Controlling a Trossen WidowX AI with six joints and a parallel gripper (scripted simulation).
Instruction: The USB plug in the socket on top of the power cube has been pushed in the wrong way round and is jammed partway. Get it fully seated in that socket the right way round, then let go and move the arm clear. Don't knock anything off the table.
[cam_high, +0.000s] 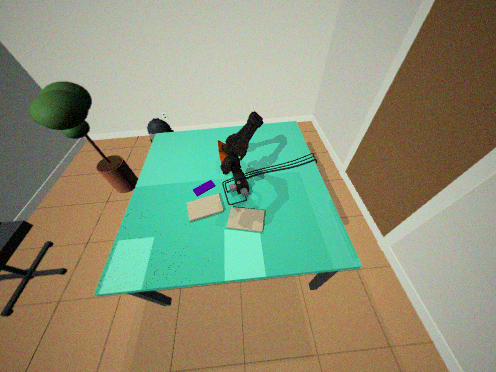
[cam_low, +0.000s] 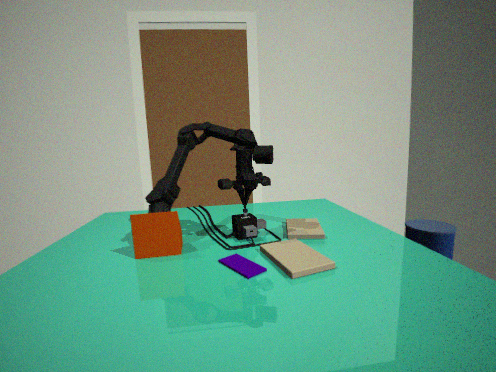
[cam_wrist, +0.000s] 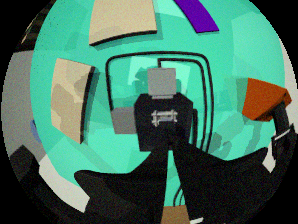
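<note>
My gripper tip is now 20 mm above the usb plug. From my gripper tip the other things lie so: purple card (30 mm behind, 240 mm to the right, 120 mm below).
</note>
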